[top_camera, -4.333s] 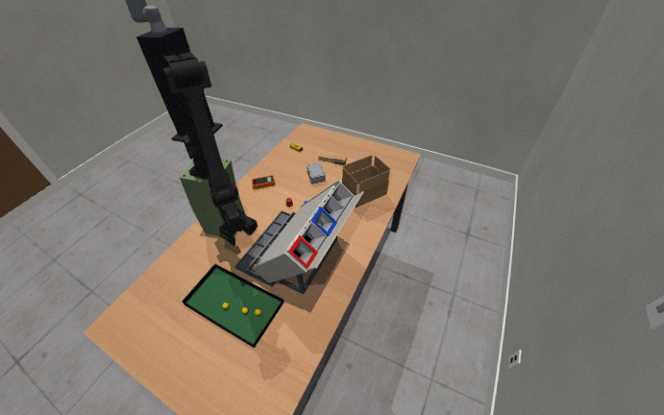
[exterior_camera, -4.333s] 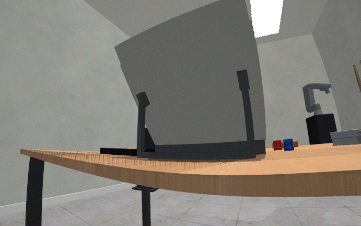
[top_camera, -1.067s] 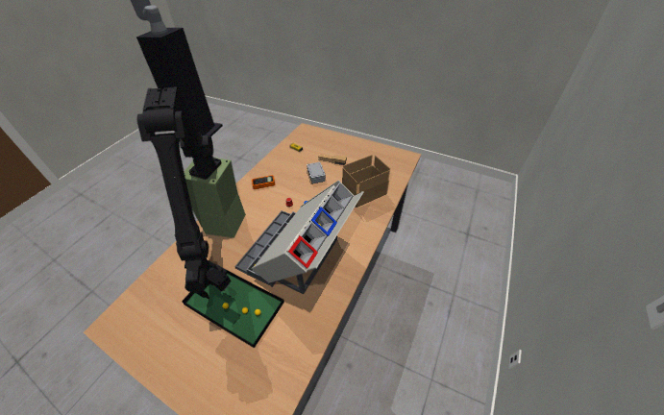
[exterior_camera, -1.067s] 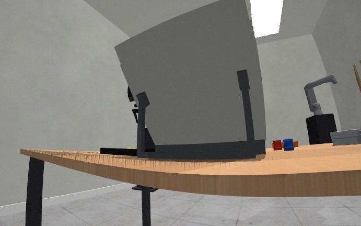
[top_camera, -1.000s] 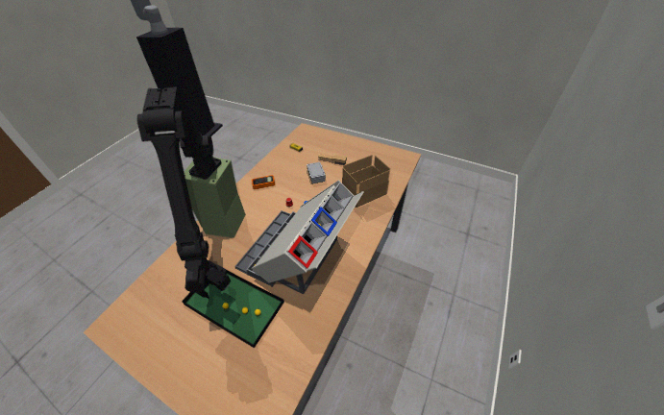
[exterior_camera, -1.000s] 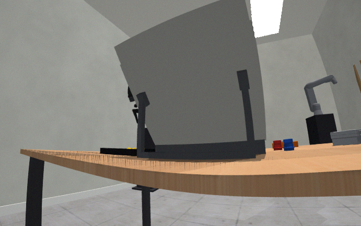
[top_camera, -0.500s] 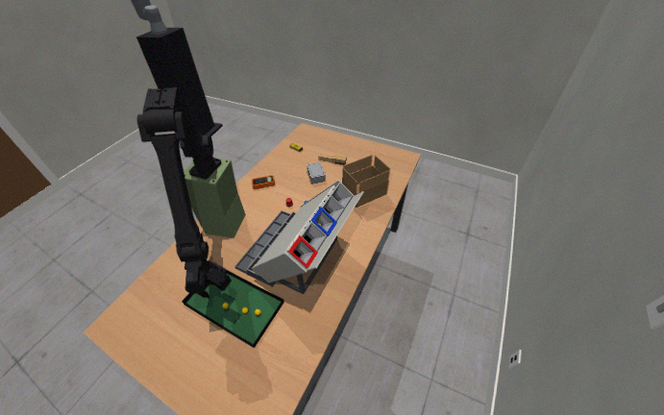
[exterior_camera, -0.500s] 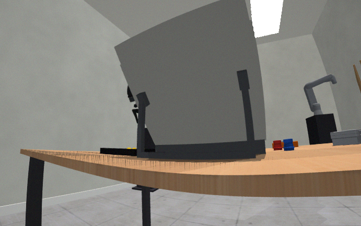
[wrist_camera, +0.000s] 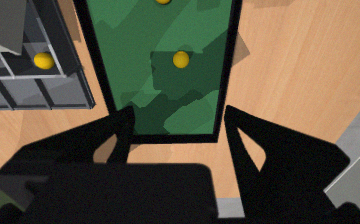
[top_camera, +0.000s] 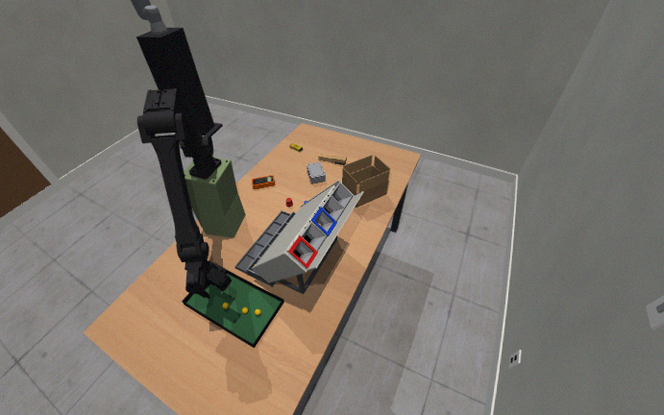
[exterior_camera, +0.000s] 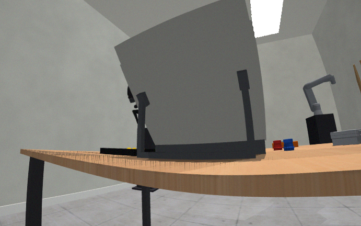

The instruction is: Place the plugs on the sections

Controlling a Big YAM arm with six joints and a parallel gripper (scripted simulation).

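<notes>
Now: the green marble tray 20 mm ahead of my hand, 20 mm to the left of it and 160 mm below it. From my hand the other things lie so: grey cover: 190 mm ahead, 330 mm to the left, 40 mm above; then cardboard box: 380 mm ahead, 830 mm to the left, 90 mm below; then grey case: 70 mm ahead, 890 mm to the left, 140 mm below.
</notes>
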